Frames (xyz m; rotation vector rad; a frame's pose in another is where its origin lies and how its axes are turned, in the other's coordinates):
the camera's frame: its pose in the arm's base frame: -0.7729 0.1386 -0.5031 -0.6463 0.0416 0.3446
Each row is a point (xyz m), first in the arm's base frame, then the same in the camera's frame.
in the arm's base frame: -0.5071 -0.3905 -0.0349
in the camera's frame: 0.0233 -0.7534 0.0404
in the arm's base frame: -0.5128 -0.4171 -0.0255
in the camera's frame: 0.0085 -0.7768 0.0324
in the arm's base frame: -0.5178 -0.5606 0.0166
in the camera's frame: -0.0456 -0.9064 -0.0192
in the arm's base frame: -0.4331 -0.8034 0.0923
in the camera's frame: -0.0499 -1.1588 -0.1093
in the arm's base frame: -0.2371 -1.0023 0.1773
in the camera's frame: 0.0625 -1.4204 -0.1735
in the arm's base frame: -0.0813 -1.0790 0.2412
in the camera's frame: 0.1770 -1.5657 -0.1788
